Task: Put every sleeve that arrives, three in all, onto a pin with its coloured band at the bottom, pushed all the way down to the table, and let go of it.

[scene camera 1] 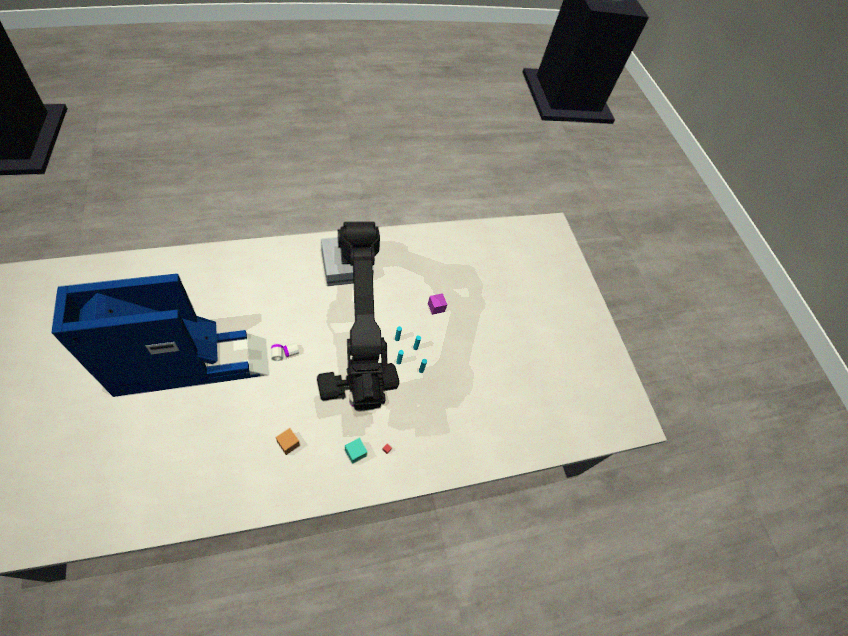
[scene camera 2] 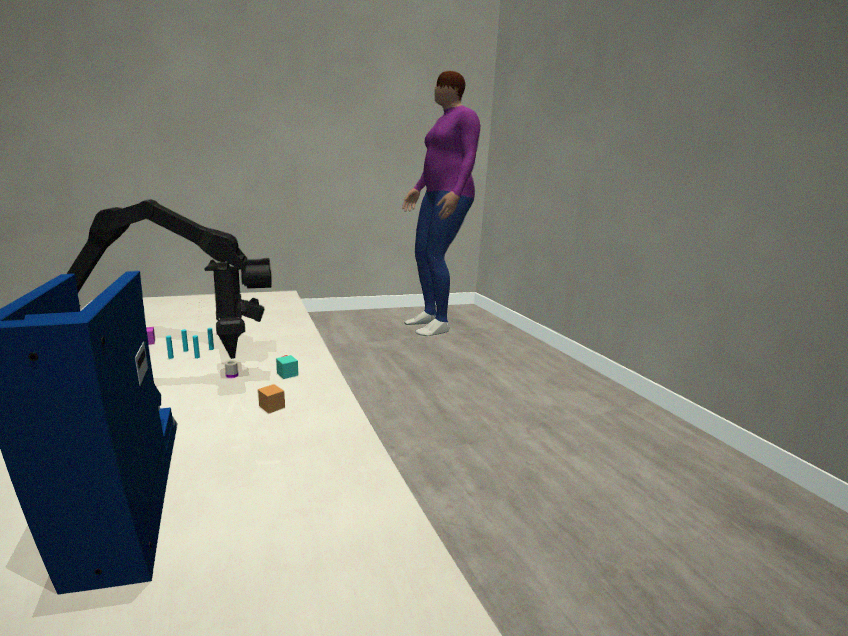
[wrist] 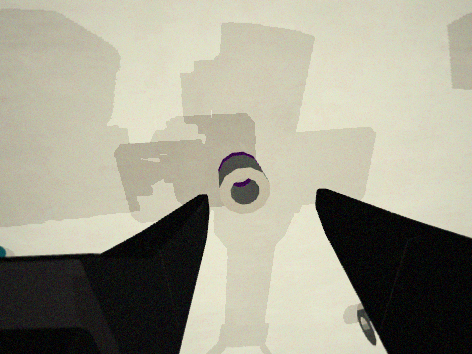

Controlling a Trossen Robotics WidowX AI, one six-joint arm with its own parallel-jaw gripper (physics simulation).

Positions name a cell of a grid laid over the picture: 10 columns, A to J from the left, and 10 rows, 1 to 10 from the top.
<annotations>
My gripper shows in scene camera 1 (E7), in scene camera 2 (C6) and in the wrist view (F6).
</annotations>
